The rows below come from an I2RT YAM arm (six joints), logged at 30 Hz.
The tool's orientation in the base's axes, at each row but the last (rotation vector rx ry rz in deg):
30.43 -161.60 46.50
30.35 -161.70 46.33
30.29 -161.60 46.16
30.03 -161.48 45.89
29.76 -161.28 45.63
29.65 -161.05 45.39
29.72 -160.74 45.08
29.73 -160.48 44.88
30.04 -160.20 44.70
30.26 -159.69 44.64
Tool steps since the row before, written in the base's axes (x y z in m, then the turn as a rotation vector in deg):
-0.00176 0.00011 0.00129 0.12 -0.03 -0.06
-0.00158 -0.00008 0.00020 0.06 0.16 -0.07
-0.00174 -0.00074 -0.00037 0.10 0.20 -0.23
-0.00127 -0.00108 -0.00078 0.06 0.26 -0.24
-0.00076 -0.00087 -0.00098 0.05 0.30 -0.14
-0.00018 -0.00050 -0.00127 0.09 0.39 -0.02
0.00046 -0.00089 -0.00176 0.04 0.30 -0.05
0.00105 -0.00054 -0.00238 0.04 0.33 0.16
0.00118 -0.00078 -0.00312 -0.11 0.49 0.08
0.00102 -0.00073 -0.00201 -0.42 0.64 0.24
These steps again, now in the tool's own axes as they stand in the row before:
0.00191 0.00013 -0.00105 -0.12 -0.04 0.06
0.00153 0.00044 -0.00004 -0.12 0.14 -0.03
0.00173 0.00025 0.00081 -0.21 0.23 0.08
0.00129 -0.00001 0.00131 -0.19 0.30 0.06
0.00070 0.00006 0.00134 -0.17 0.29 -0.05
-0.00002 0.00027 0.00135 -0.20 0.29 -0.20
-0.00064 -0.00006 0.00192 -0.13 0.25 -0.12
-0.00146 0.00028 0.00221 -0.09 0.17 -0.31
-0.00172 0.00037 0.00294 -0.02 0.40 -0.32
-0.00129 -0.00005 0.00198 0.27 0.56 -0.50

